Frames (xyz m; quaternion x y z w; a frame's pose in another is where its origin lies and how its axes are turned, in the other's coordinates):
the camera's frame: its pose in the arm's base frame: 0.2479 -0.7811 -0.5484 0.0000 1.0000 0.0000 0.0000
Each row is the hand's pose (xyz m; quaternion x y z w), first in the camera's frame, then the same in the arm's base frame.
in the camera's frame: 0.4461 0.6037 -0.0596 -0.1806 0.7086 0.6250 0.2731
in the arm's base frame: -0.1982 -0.1774 -0.4888 -0.6250 -0.2731 -0.1806 0.7086
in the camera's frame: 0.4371 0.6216 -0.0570 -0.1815 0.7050 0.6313 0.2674
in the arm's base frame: -0.1892 -0.1595 -0.4914 -0.6313 -0.2674 -0.1815 0.7050
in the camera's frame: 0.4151 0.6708 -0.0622 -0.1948 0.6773 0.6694 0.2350
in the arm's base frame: -0.1672 -0.1103 -0.4862 -0.6694 -0.2350 -0.1948 0.6773
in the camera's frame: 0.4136 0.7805 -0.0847 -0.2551 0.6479 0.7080 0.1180
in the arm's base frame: -0.1657 -0.0006 -0.4637 -0.7080 -0.1180 -0.2551 0.6479
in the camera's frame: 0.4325 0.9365 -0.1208 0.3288 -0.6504 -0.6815 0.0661
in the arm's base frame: -0.1846 0.1554 -0.4276 -0.6815 0.0661 -0.3288 0.6504
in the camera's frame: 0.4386 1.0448 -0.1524 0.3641 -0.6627 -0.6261 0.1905
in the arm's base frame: -0.1907 0.2637 -0.3960 -0.6261 0.1905 -0.3641 0.6627
